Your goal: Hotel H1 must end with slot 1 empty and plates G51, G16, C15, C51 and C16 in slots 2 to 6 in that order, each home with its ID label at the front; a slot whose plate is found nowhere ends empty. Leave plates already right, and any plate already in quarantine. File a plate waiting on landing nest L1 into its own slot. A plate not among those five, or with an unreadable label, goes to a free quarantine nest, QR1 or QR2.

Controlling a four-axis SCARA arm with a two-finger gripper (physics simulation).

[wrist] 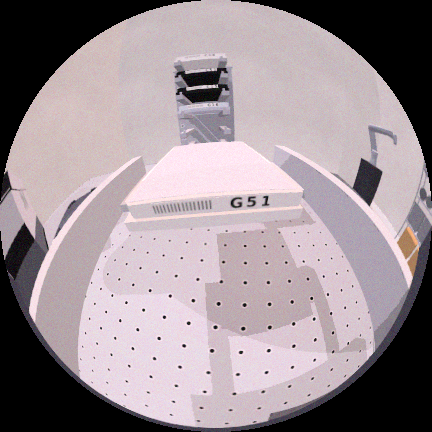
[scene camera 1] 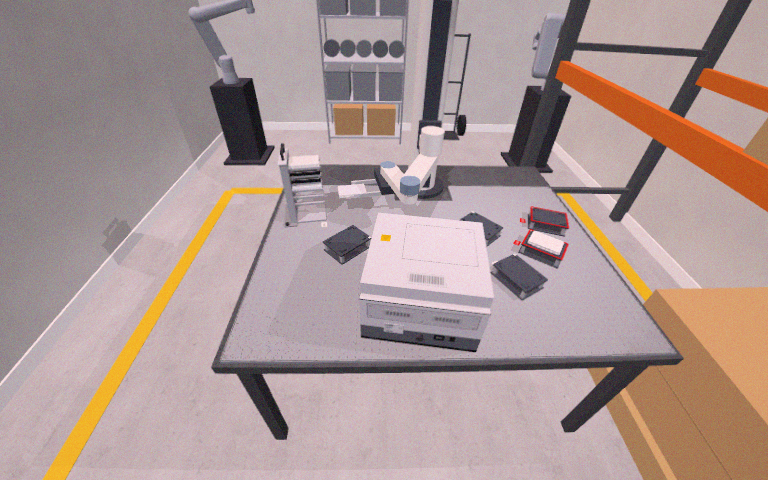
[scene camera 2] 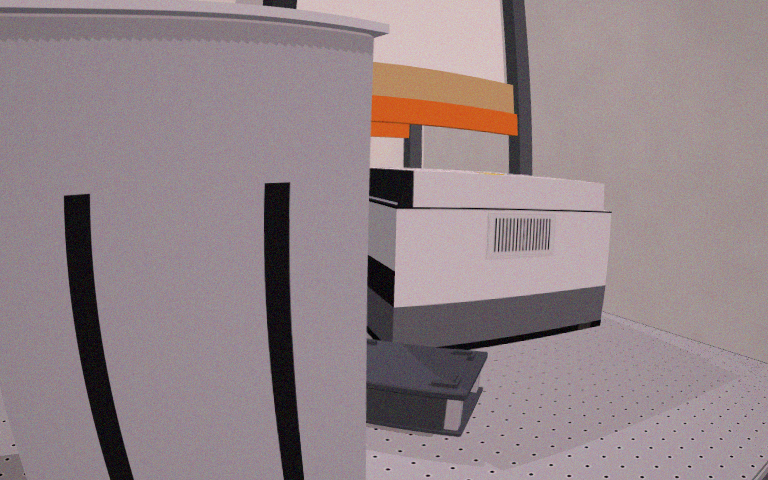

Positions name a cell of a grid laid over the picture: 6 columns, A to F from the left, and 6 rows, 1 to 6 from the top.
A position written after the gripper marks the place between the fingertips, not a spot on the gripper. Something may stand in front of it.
Observation:
In view: the gripper (wrist: C3) and a white instrument (scene camera 2: D4).
The white instrument shows as well in scene camera 1 (scene camera 1: C5).

